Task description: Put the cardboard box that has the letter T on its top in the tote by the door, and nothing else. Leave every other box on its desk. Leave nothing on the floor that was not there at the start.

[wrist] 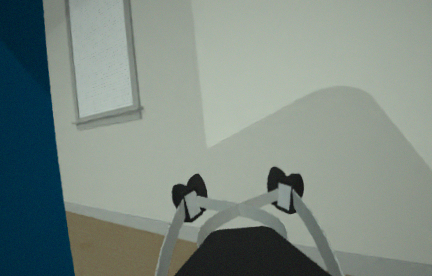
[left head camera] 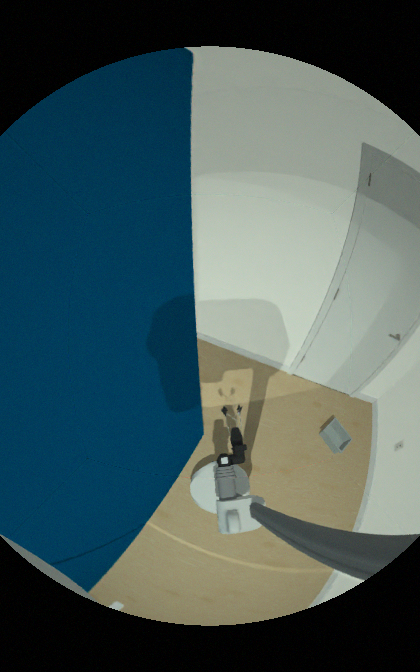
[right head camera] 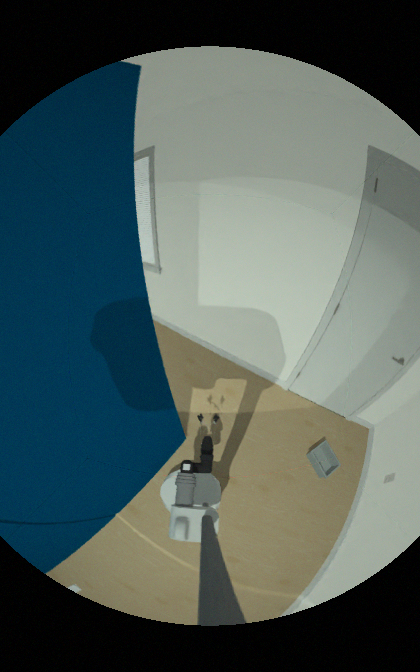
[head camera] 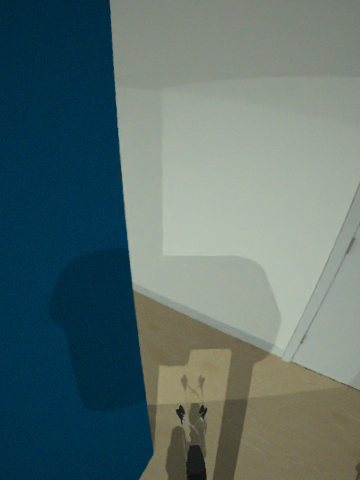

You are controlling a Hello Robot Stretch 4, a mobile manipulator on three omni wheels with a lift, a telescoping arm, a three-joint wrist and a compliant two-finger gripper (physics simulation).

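Frame: origin at the robot's base, x ahead, y left, z up, level; metres.
Seen in the pictures: gripper, between the fingertips: [wrist: 236, 185] [head camera: 191, 404].
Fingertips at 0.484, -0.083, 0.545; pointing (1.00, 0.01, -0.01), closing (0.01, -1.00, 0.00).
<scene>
A point is followed by its place in that frame, as x, y, z.
The grey tote [left head camera: 335, 435] [right head camera: 323, 458] stands on the floor at the right in the left and right head camera views, near the door [left head camera: 380, 260] [right head camera: 385, 280]. It looks empty. My gripper [head camera: 192, 413] [left head camera: 232, 410] [right head camera: 208, 418] [wrist: 236, 185] @(0.484, -0.083, 0.545) is open, with its two black fingertips well apart and nothing between them. It is in front of my base, left of the tote and to the right of the blue partition's edge. No cardboard box and no desk with boxes shows in these views.
A tall blue partition [head camera: 60, 200] @(0.365, 0.146, 1.423) [left head camera: 100, 300] [right head camera: 65, 300] [wrist: 25, 175] @(0.438, 0.101, 0.580) stands close at the left. White walls [head camera: 215, 190] @(1.383, -0.259, 1.119) rise ahead and at the right. A window [right head camera: 146, 210] [wrist: 102, 60] @(2.044, 0.827, 1.207) is in the wall beyond the partition.
</scene>
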